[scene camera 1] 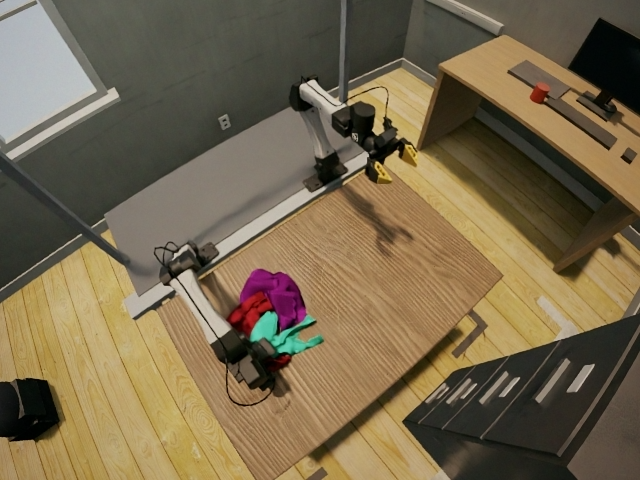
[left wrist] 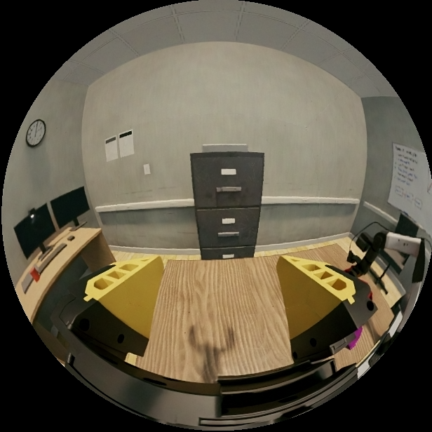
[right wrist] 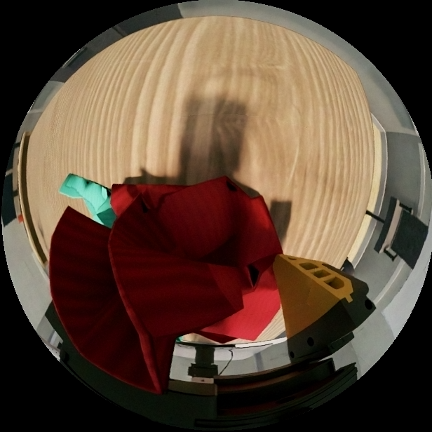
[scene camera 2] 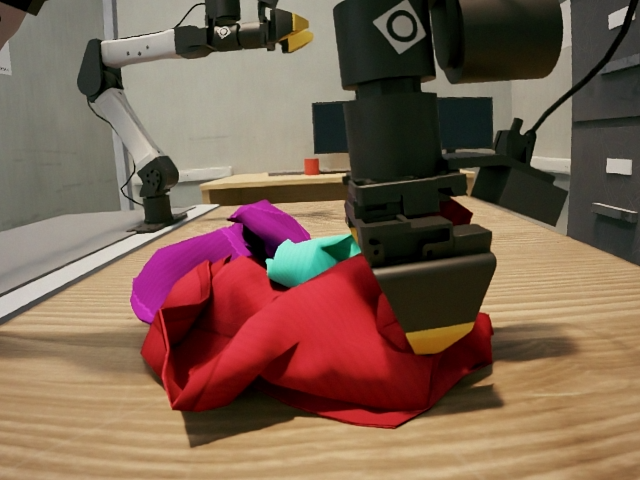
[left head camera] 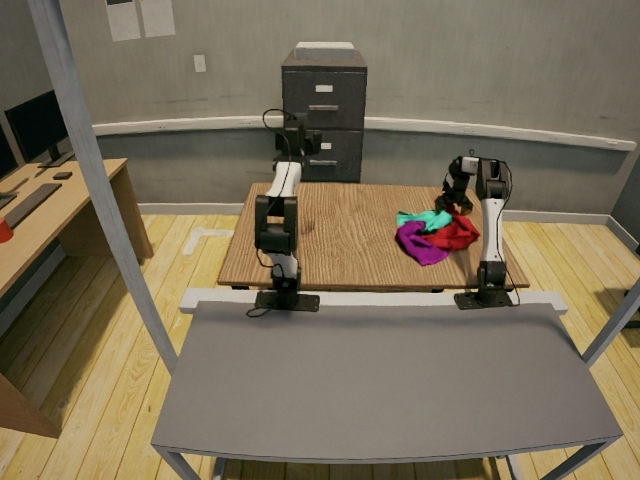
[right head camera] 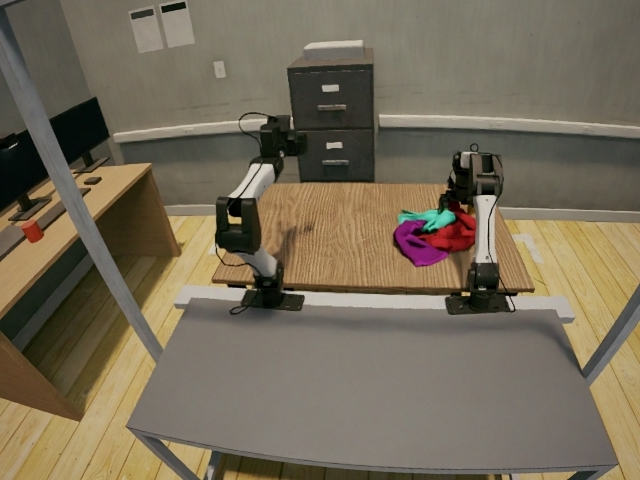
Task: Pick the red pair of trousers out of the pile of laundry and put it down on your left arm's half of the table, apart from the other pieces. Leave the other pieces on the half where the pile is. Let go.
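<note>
The red trousers (left head camera: 457, 235) (right head camera: 450, 238) (scene camera 1: 250, 312) (scene camera 2: 320, 341) (right wrist: 200, 225) lie crumpled in the pile. A teal piece (left head camera: 426, 221) (scene camera 1: 268, 330) (scene camera 2: 305, 263) (right wrist: 87, 190) lies partly over them, beside a purple piece (left head camera: 419, 250) (right head camera: 416, 245) (scene camera 1: 276, 291) (scene camera 2: 186, 268). My right gripper (left head camera: 452, 209) (scene camera 2: 408, 310) (right wrist: 216, 261) points down, open, its fingers low around the far part of the red cloth. Red folds hide one finger in the right wrist view. My left gripper (scene camera 1: 397, 167) (left wrist: 219, 263) is open and empty, high above its half of the table.
The wooden table (left head camera: 351, 248) (scene camera 1: 387, 289) carries the pile on the right arm's half. A dark filing cabinet (left head camera: 324, 118) (left wrist: 228, 200) stands behind it. A desk (left head camera: 62, 206) (scene camera 1: 516, 103) with monitors and a red mug (scene camera 1: 539, 93) stands beyond the left arm's side.
</note>
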